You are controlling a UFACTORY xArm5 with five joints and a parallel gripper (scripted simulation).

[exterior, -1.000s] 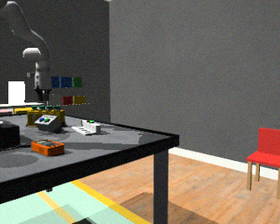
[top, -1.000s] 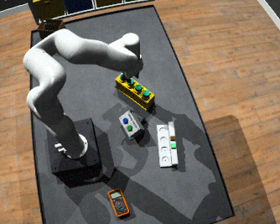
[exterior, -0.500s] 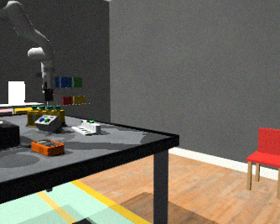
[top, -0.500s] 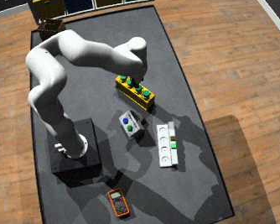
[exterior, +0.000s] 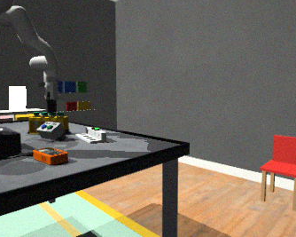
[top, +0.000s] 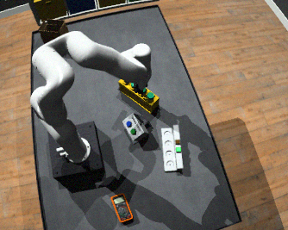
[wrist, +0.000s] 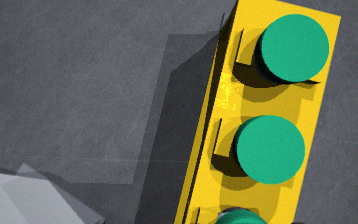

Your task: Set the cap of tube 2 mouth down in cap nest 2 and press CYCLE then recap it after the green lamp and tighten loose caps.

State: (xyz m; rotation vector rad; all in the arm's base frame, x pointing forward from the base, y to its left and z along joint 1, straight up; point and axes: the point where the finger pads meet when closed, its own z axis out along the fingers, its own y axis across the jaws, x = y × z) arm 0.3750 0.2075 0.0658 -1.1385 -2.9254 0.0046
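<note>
Now: the green key 100 mm behind my hand, 180 mm to the right of it and 80 mm below it. Round my hand: blue key 110 mm behind, 140 mm to the right, 80 mm below; then key housing 80 mm behind, 160 mm to the right, 90 mm below.
</note>
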